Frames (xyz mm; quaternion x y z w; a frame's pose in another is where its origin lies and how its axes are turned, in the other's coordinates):
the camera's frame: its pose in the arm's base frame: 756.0 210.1 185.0 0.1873 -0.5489 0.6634 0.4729
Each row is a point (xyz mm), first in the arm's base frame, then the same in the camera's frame.
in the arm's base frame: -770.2 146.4 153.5
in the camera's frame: 685.5 1285.5 460.4
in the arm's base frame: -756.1 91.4 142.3
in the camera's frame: 646.9 1277.2 502.7
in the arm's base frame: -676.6 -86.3 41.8
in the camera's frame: 456.5 1257.5 609.1
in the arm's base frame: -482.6 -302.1 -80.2
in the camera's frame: 178.2 1152.4 712.1
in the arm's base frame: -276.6 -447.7 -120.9
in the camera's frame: -13.9 996.0 774.8
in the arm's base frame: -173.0 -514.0 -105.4
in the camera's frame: -80.0 897.8 811.9
